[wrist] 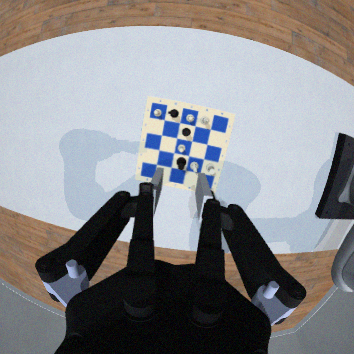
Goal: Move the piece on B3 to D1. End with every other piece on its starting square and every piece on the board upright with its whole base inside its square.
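Places are measured from the arm's base along level axes (x back, y right, z up), in centimetres.
Pixels of known places: gripper, fingertip midpoint: (179, 180).
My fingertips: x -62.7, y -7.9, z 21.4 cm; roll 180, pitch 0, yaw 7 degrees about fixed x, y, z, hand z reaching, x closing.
For each thing: its top centre in the pictures, then the offset to it from my fingertips. "pt": a spot on its surface instead. Level surfaces: height alone.
- cream board at a spot on its surface: (230, 120) pt dx +10.0, dy +9.4, dz -24.4 cm
- Square B3 at a spot on its surface: (198, 150) pt dx +4.3, dy +0.0, dz -24.4 cm
- black piece at its top centre: (172, 112) dx -3.9, dy +7.4, dz -20.4 cm
- E1 at its top centre: (155, 112) dx -7.8, dy +6.7, dz -21.2 cm
- C1 at its top centre: (190, 117) dx +0.1, dy +7.2, dz -21.2 cm
- B1 at its top centre: (206, 120) dx +3.7, dy +7.7, dz -20.0 cm
- C3 at its top centre: (180, 150) dx -0.1, dy -0.4, dz -21.2 cm
- B4 at its top centre: (194, 169) dx +4.2, dy -3.9, dz -20.4 cm
- A4 at its top centre: (211, 171) dx +8.3, dy -3.4, dz -21.1 cm
- C2 at its top centre: (185, 132) dx +0.1, dy +3.7, dz -21.1 cm
- C4 at its top centre: (180, 167) dx +0.8, dy -3.9, dz -19.1 cm
- pale round table at its surface level: dz -25.0 cm
The blue and cream board (230, 120) lies on the table, seen from above. Square B3 (198, 150) is bare. A black piece (174, 113) with a part jutting to the left stands on D1 and looks upright. White pieces stand on E1 (157, 112), C1 (190, 118), B1 (205, 120), C3 (181, 148), B4 (194, 165) and A4 (211, 168). Other black pieces stand on C2 (186, 132) and C4 (181, 162). My gripper (179, 180) is partly open and empty, well above the board's near edge; its fingers hide parts of row 5.
The pale round table (90, 80) carries the board and shadows of the arm. A dark panel (332, 185) with a grey part stands at the right edge of the view. Wooden floor (175, 12) shows beyond the table's edge.
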